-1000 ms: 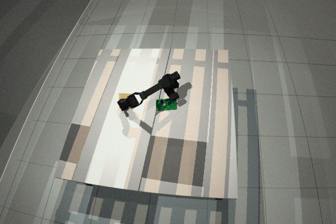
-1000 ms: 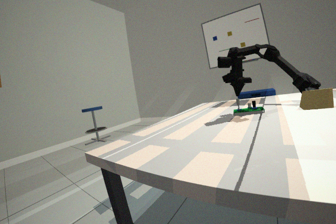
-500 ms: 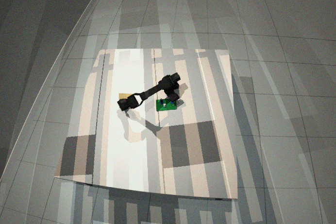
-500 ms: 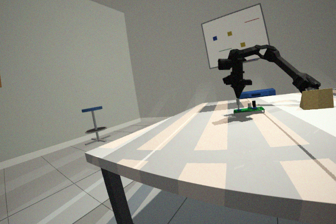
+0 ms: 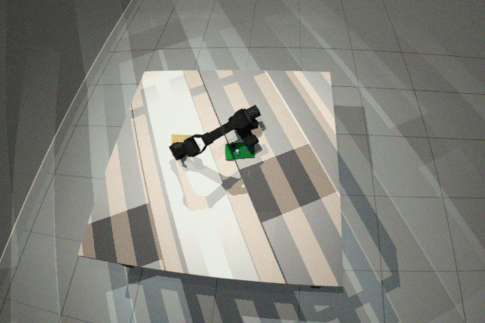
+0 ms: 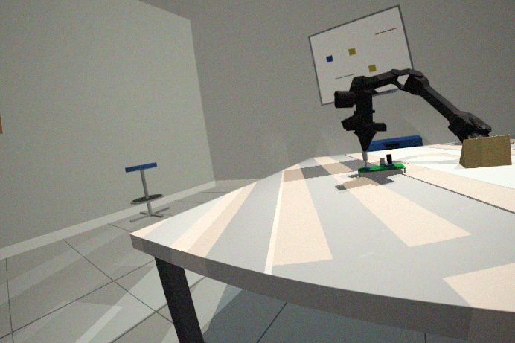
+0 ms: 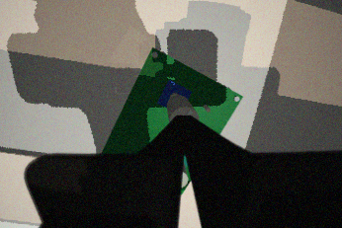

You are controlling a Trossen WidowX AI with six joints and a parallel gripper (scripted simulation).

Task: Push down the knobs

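Right now the grey knob is 1 cm below my gripper tip. From my gripper tip the other things lie so: black knob (8 cm behind, 3 cm below, 1 cm to the right).
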